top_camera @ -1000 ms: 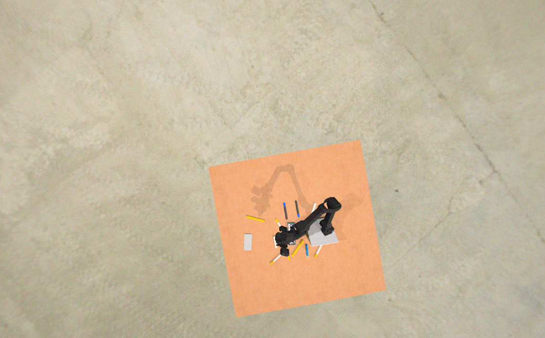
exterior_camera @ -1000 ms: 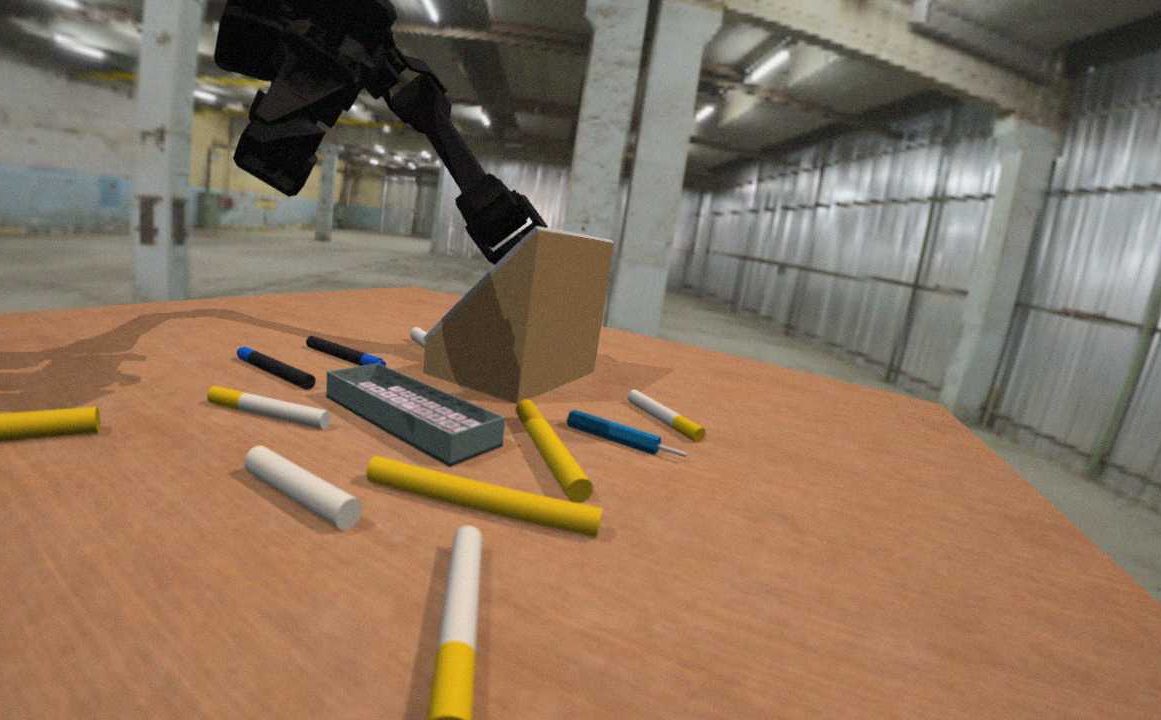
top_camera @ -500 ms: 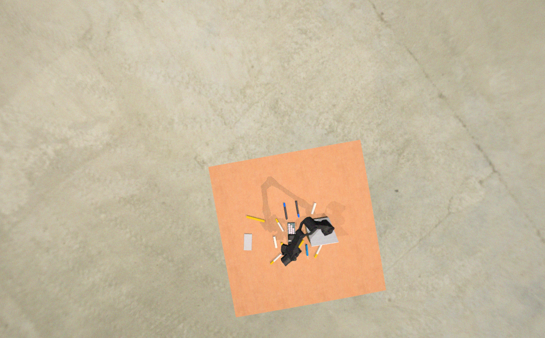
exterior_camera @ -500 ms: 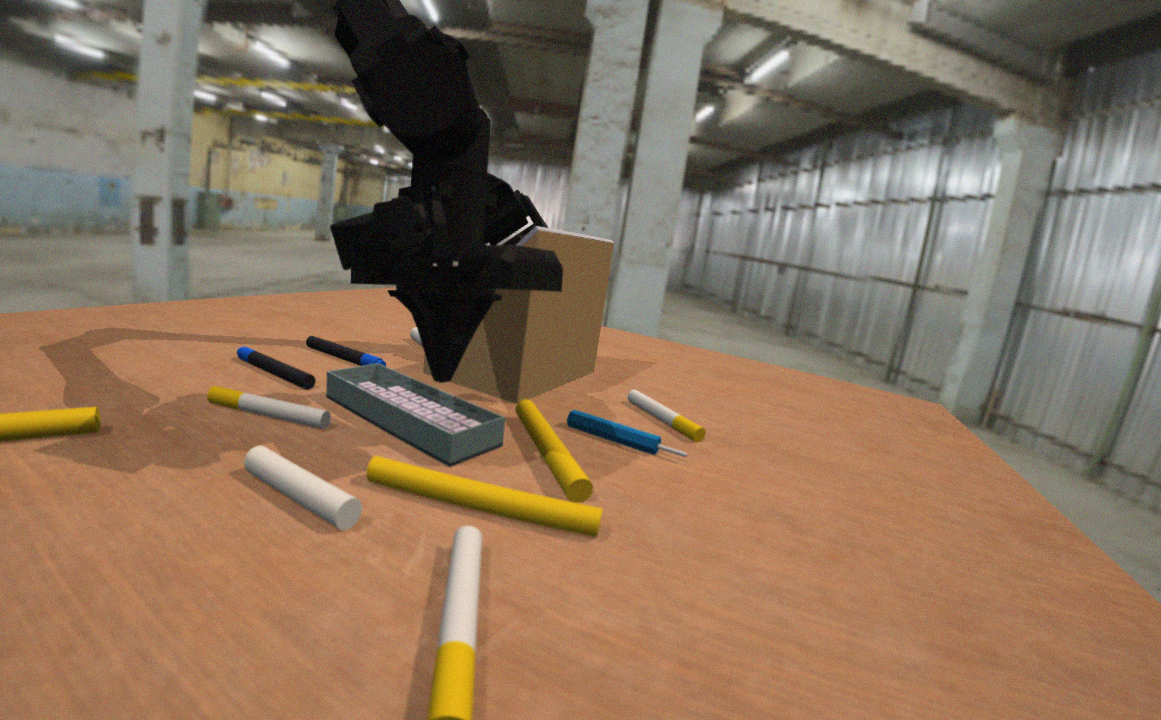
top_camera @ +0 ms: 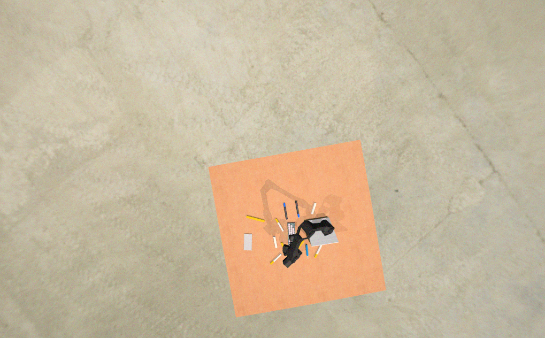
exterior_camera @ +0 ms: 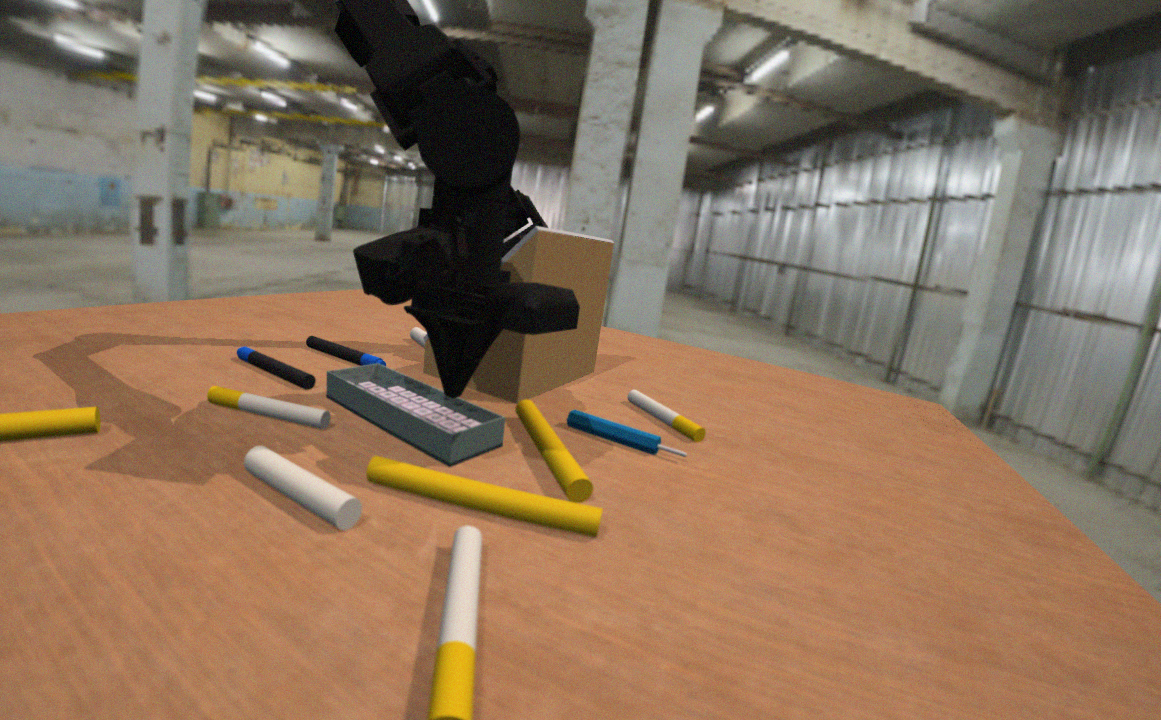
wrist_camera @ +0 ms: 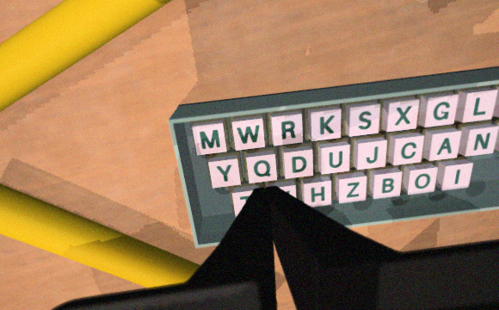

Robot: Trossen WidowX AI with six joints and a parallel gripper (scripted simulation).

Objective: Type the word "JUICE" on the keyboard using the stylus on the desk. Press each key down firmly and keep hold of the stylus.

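Right now the blue stylus is 15 cm to the left of my gripper tip, 9 cm behind it and 3 cm below it. Also, from my gripper tip: yellow cylinder (8 cm to the left, 3 cm below, 3 cm behind).
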